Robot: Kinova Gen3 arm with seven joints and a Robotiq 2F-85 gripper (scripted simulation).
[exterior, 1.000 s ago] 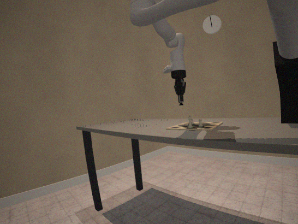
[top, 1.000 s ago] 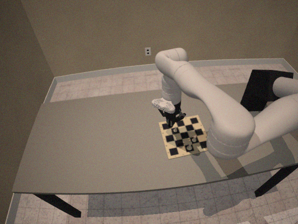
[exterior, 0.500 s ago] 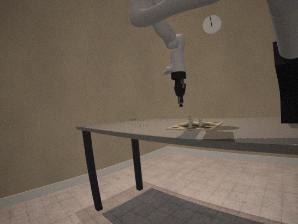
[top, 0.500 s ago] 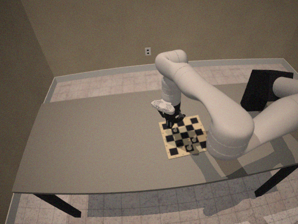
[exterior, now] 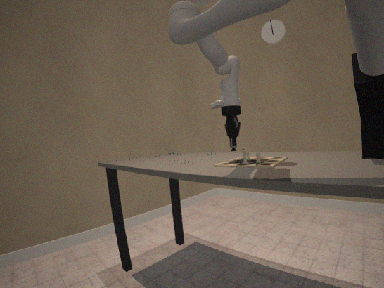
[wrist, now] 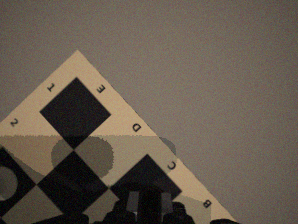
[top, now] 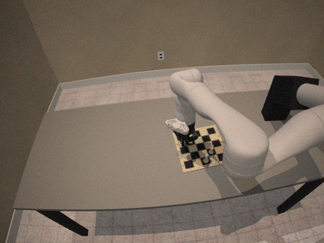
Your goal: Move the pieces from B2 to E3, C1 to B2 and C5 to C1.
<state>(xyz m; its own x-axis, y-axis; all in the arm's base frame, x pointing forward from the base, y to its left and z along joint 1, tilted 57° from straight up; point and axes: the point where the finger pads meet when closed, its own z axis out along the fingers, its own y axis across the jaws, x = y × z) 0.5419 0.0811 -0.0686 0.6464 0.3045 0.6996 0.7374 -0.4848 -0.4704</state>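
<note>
My gripper is now 80 mm past the chessboard, 10 mm to the left of it and 70 mm above it. From my hand the other things lie so: black piece 10 mm below.
</note>
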